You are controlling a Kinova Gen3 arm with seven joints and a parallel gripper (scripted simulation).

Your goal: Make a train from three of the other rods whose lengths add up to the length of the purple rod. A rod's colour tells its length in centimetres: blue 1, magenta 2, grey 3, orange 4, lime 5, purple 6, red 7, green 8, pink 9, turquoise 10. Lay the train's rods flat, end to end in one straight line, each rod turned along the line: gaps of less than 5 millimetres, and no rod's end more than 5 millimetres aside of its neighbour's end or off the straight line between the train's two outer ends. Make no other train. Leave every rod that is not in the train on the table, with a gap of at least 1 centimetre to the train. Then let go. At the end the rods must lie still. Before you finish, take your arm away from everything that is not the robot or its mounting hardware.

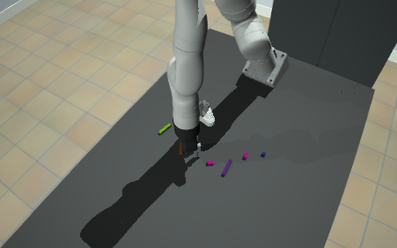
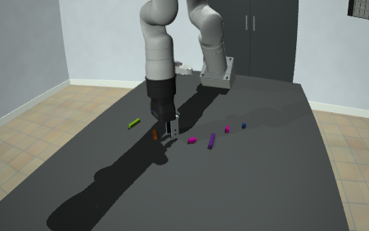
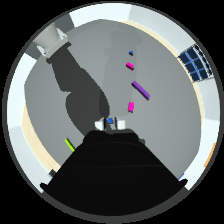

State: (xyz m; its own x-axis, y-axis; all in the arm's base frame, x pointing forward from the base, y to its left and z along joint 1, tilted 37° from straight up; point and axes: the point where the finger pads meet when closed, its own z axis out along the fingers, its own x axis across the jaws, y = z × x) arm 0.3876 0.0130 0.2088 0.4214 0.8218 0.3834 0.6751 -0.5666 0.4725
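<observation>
Right now the orange rod is 20 mm ahead of my hand, 50 mm to the right of it and 20 mm below it. Round my hand: lime rod: 150 mm to the right, 20 mm below; purple rod: 20 mm behind, 110 mm to the left, 20 mm below.
</observation>
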